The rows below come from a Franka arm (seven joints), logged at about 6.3 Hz.
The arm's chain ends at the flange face. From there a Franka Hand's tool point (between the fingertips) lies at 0.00 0.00 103.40 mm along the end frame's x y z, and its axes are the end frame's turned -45 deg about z.
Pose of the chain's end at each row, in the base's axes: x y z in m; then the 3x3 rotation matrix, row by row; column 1 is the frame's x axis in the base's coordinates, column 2 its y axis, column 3 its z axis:
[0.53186 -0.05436 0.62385], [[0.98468 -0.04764 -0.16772], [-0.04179 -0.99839 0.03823], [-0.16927 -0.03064 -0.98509]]
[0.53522 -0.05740 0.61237], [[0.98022 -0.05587 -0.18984], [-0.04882 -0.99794 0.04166], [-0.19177 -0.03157 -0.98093]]
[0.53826 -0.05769 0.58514], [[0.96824 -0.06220 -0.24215], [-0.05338 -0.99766 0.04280], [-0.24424 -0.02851 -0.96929]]
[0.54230 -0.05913 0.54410], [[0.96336 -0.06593 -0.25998], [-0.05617 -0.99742 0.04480], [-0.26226 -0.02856 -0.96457]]
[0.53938 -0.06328 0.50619], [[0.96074 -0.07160 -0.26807], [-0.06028 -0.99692 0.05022], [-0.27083 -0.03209 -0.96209]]
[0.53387 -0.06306 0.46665], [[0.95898 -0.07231 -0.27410], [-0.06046 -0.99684 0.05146], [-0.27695 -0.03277 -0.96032]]
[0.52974 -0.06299 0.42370], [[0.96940 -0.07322 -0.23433], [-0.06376 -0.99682 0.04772], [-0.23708 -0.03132 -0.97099]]
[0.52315 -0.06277 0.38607], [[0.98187 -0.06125 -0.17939], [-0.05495 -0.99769 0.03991], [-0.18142 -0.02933 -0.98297]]
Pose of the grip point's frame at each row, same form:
[0.51452 -0.05041 0.52199], [[0.72996 0.66259 -0.16772], [0.67642 -0.73552 0.03823], [-0.09803 -0.14136 -0.98509]]
[0.51559 -0.05309 0.51094], [[0.73263 0.65361 -0.18984], [0.67113 -0.74017 0.04166], [-0.11328 -0.15793 -0.98093]]
[0.51322 -0.05326 0.48492], [[0.72863 0.64067 -0.24215], [0.66771 -0.74320 0.04280], [-0.15254 -0.19286 -0.96929]]
[0.51542 -0.05450 0.44436], [[0.72782 0.63458 -0.25998], [0.66556 -0.74500 0.04480], [-0.16525 -0.20564 -0.96457]]
[0.51166 -0.05809 0.40671], [[0.72997 0.62872 -0.26807], [0.66230 -0.74755 0.05022], [-0.16881 -0.21420 -0.96209]]
[0.50553 -0.05774 0.36735], [[0.72923 0.62697 -0.27410], [0.66212 -0.74762 0.05146], [-0.17266 -0.21901 -0.96032]]
[0.50551 -0.05806 0.32330], [[0.73724 0.63369 -0.23433], [0.65977 -0.74994 0.04772], [-0.14549 -0.18979 -0.97099]]
[0.50460 -0.05864 0.28443], [[0.73760 0.65098 -0.17939], [0.66662 -0.74433 0.03991], [-0.10754 -0.14902 -0.98297]]

